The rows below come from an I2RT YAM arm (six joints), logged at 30 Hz.
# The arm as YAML. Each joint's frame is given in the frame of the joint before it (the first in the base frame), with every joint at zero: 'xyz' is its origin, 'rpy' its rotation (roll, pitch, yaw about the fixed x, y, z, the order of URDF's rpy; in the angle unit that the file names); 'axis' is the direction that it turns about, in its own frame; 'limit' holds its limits. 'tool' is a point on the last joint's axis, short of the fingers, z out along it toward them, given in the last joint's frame.
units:
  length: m
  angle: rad
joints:
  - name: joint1
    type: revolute
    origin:
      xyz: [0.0, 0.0, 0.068]
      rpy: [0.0, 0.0, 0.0]
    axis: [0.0, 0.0, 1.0]
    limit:
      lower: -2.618
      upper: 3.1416
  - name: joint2
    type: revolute
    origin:
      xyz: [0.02, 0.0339, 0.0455]
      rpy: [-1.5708, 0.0, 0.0]
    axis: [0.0, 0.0, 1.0]
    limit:
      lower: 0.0
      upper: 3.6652
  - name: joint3
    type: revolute
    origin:
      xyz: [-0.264, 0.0, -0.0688]
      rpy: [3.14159, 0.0, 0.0]
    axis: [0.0, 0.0, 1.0]
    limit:
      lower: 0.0
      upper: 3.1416
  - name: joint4
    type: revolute
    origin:
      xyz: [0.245, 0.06, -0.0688]
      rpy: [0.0, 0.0, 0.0]
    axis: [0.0, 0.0, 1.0]
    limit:
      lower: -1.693
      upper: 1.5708
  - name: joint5
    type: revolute
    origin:
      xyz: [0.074, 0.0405, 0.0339]
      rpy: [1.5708, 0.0, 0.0]
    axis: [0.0, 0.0, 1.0]
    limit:
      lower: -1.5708
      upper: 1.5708
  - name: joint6
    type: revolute
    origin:
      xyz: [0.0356, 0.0, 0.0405]
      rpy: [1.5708, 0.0, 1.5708]
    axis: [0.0, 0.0, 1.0]
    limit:
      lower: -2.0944
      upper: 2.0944
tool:
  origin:
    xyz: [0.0, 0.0, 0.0]
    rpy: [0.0, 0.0, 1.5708]
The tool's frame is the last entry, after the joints.
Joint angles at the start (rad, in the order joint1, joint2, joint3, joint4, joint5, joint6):
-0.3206 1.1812 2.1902 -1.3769 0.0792 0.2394
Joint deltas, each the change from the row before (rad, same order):
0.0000 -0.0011 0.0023 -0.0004 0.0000 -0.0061
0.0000 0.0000 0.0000 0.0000 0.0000 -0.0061
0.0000 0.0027 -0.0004 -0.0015 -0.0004 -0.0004
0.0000 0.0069 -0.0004 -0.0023 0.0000 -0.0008
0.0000 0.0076 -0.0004 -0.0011 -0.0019 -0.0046
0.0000 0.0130 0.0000 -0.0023 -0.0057 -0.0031
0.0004 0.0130 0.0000 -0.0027 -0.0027 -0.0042
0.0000 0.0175 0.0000 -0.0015 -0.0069 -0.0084
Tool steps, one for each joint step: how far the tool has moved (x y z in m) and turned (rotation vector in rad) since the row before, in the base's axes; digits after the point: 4 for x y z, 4 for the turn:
-0.0009 0.0003 0.0005 -0.0062 -0.0006 0.0022
0.0000 0.0000 0.0000 -0.0052 0.0022 0.0022
0.0012 -0.0004 -0.0004 0.0012 0.0045 0.0005
0.0029 -0.0010 -0.0009 0.0023 0.0094 0.0003
0.0033 -0.0010 -0.0008 -0.0004 0.0101 0.0035
0.0054 -0.0016 -0.0014 0.0043 0.0149 0.0065
0.0054 -0.0016 -0.0015 0.0024 0.0160 0.0045
0.0073 -0.0022 -0.0020 0.0016 0.0200 0.0098

